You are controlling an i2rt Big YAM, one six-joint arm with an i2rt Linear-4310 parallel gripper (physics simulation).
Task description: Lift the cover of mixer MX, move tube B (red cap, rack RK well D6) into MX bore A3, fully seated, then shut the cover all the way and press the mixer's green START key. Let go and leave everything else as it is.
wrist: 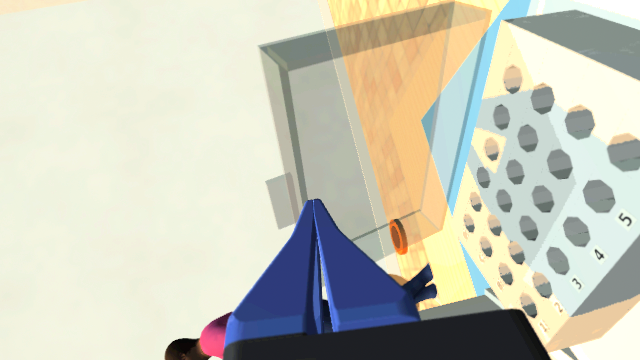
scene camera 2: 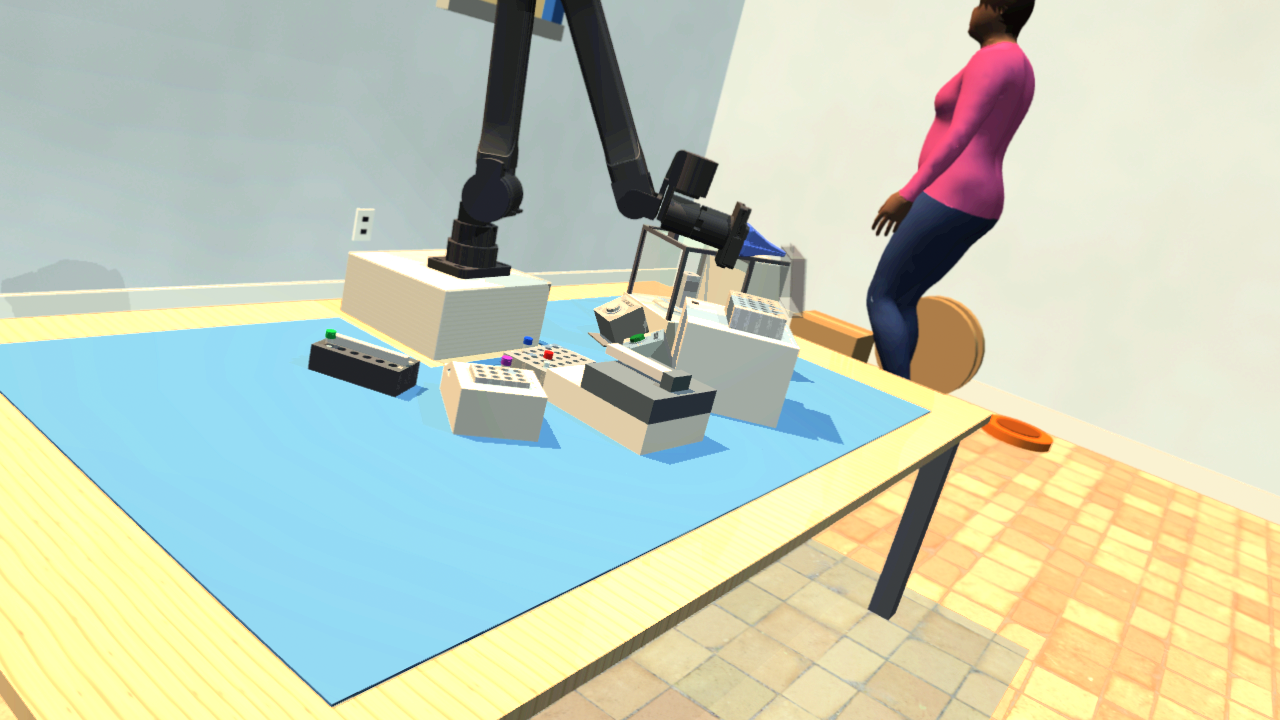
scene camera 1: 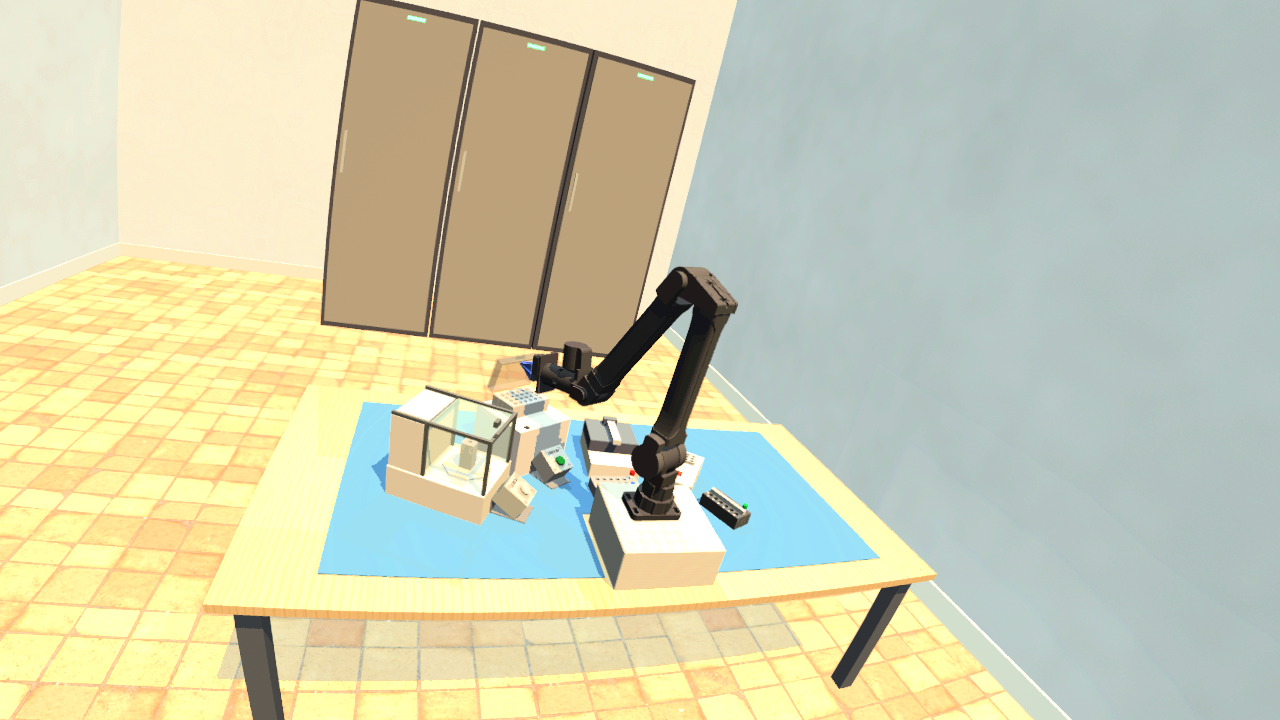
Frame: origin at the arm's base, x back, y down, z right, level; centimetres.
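Where they show: gripper, fingertip midpoint: (wrist: 314,209) (scene camera 2: 784,254) (scene camera 1: 521,362); arm's base, link origin: (scene camera 2: 469,270) (scene camera 1: 650,508).
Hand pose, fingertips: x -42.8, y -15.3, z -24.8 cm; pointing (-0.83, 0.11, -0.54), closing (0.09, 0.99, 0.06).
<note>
Things, the pixels of their top centre, and the offset from my fingertips. "*": a spot on its surface instead. Level surfaces: height alone.
- see-through cover, top centre: (wrist: 268,186) (scene camera 2: 801,246) (scene camera 1: 517,352) dy -1.9, dx -1.9, dz -1.1 cm
- pale mixer body, surface spot: (scene camera 2: 733,367) * dy +17.8, dx -1.1, dz +10.0 cm
- green key, top centre: (scene camera 2: 639,333) (scene camera 1: 560,457) dy +18.5, dx +16.7, dz +10.4 cm
- red-capped tube, top centre: (scene camera 2: 549,352) dy +20.5, dx +19.5, dz +30.1 cm
- glass-walled instrument, top centre: (scene camera 2: 698,235) (scene camera 1: 475,413) dy +3.7, dx +23.4, dz -13.8 cm
- knob box, surface spot: (scene camera 1: 516,495) * dy +19.3, dx +32.4, dz -3.5 cm
- grey-lidded box, top centre: (scene camera 2: 637,353) (scene camera 1: 614,430) dy +15.8, dx +5.6, dz +28.4 cm
- white block, top centre: (scene camera 2: 496,365) (scene camera 1: 682,459) dy +18.9, dx +15.5, dz +46.5 cm
- black tube holder, top centre: (scene camera 2: 367,344) (scene camera 1: 728,499) dy +21.2, dx +32.0, dz +53.8 cm
- blue mat, surface height: dy +25.9 cm
My gripper (scene camera 1: 524,368) (scene camera 2: 784,254) (wrist: 314,209) is shut and empty. Its blue fingertips are above the mixer, by the raised cover; contact cannot be told. The see-through cover (scene camera 1: 510,375) (wrist: 296,130) stands tilted open behind the block of bores (scene camera 2: 756,313) (wrist: 550,55) on the pale mixer body (scene camera 2: 733,367). The bores visible in the wrist view look empty. The green key (scene camera 1: 560,460) (scene camera 2: 637,338) is on a small tilted panel beside the mixer. A red-capped tube (scene camera 2: 547,354) stands in the rack with rows of wells (scene camera 2: 577,360); its well label is unreadable.
A glass-walled instrument (scene camera 1: 452,488) stands left of the mixer, with a knob box (scene camera 1: 516,495) nearby. A grey-lidded box (scene camera 2: 648,394), a white block (scene camera 2: 496,416) and a black tube holder (scene camera 2: 358,368) stand on the blue mat (scene camera 2: 358,537). A person (scene camera 2: 975,134) stands beyond the table.
</note>
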